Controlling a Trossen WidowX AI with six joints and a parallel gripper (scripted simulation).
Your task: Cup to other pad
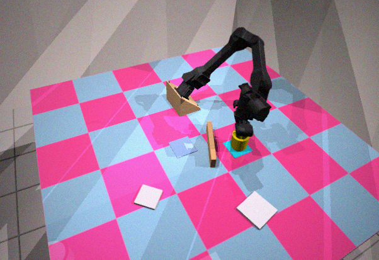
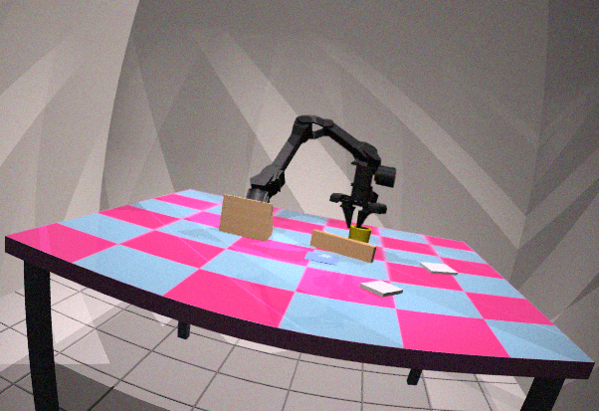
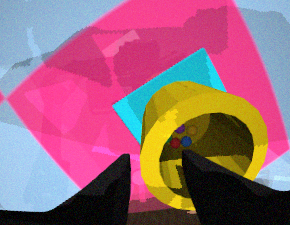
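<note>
Right now the yellow cup is 2 cm below my gripper tip, 2 cm ahead of it and 1 cm to the right of it. The rest, counted from my gripper tip: blue marble: 4 cm below, 3 cm to the right, 2 cm ahead; then red marble: 4 cm below, 2 cm to the right, 1 cm ahead; then cyan pad: 7 cm below, 3 cm ahead, 1 cm to the right.
</note>
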